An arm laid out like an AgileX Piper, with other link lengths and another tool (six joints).
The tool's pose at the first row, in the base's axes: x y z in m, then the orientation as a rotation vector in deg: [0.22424 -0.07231 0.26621 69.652 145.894 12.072]
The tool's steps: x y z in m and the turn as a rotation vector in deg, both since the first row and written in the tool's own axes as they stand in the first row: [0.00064 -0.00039 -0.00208 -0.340 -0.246 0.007]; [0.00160 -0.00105 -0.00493 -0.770 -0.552 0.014]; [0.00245 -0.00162 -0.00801 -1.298 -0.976 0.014]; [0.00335 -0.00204 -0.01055 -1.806 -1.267 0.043]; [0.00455 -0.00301 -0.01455 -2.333 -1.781 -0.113]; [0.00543 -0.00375 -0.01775 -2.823 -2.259 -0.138]
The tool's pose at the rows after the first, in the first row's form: [0.22287 -0.07206 0.26793 69.488 145.542 12.335]; [0.22086 -0.07172 0.27023 69.280 145.102 12.669]; [0.21889 -0.07141 0.27280 69.003 144.525 13.044]; [0.21719 -0.07098 0.27488 68.797 144.052 13.485]; [0.21442 -0.07065 0.27814 68.302 143.484 13.759]; [0.21227 -0.07043 0.28076 67.996 142.888 14.038]
